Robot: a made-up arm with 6 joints. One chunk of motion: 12 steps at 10 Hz.
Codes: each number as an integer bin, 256 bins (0 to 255) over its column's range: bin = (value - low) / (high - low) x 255, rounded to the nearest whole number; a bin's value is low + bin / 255 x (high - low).
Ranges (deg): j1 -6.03..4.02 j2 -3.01..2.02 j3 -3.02..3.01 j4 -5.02..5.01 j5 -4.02..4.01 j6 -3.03..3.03
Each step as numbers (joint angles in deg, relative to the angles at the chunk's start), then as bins.
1 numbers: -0.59 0.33 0.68 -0.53 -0.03 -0.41
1 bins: 138 169 156 114 127 110
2 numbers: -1.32 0.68 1.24 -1.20 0.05 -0.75
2 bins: 120 187 180 97 129 96
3 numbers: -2.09 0.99 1.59 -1.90 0.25 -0.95
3 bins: 100 203 195 79 136 88
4 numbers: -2.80 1.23 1.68 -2.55 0.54 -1.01
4 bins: 82 215 199 63 145 85
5 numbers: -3.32 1.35 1.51 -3.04 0.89 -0.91
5 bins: 69 221 192 50 156 89
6 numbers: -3.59 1.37 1.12 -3.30 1.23 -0.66
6 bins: 62 222 175 44 167 100
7 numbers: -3.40 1.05 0.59 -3.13 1.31 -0.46
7 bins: 67 206 153 48 169 108
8 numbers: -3.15 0.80 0.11 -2.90 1.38 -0.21
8 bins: 73 193 132 54 171 119
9 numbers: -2.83 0.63 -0.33 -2.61 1.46 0.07
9 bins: 81 185 114 61 174 130
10 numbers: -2.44 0.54 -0.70 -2.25 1.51 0.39
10 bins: 91 180 98 70 176 144
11 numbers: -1.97 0.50 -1.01 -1.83 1.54 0.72
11 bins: 103 178 85 81 177 158
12 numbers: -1.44 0.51 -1.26 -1.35 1.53 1.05
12 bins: 116 178 74 93 176 172
